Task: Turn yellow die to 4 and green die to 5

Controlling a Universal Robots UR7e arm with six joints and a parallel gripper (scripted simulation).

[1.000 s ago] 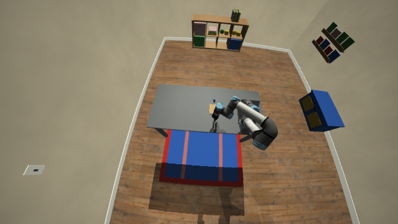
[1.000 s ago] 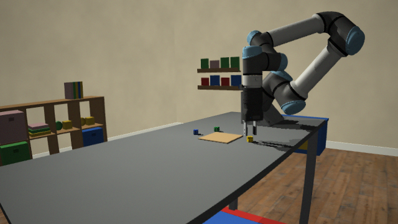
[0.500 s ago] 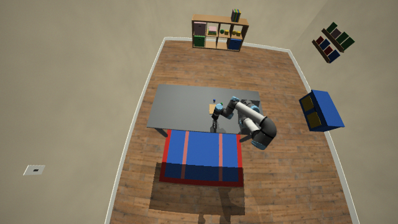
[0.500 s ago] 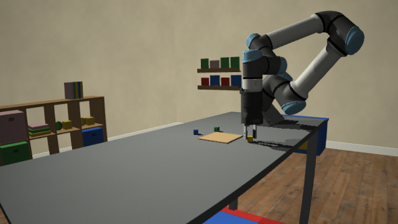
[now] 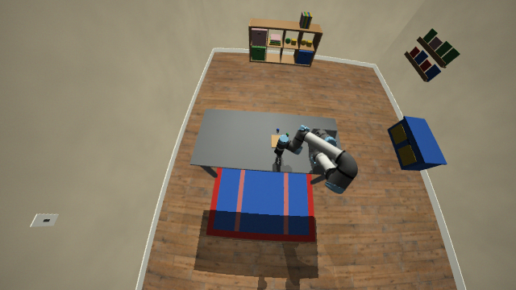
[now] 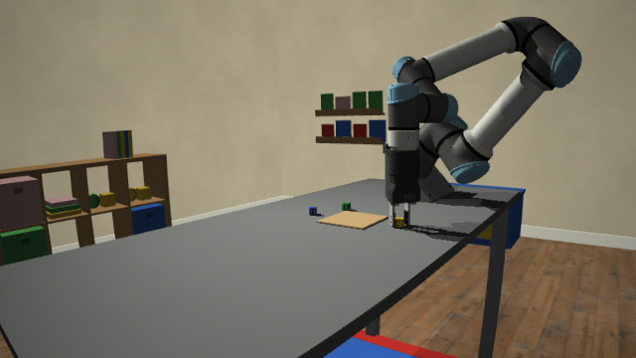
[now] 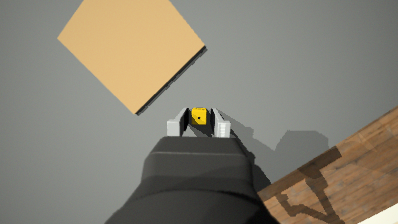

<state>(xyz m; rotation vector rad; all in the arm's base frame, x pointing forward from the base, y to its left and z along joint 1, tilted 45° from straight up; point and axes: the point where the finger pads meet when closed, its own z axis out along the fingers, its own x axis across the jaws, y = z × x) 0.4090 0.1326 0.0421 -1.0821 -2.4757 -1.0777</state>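
The yellow die is 10 mm below my hand. From my hand the other things lie so: tan mat (140 mm to the right, 20 mm below); blue die (270 mm to the right, 10 mm below, 10 mm behind); green die (220 mm to the right, 110 mm behind, 10 mm below).
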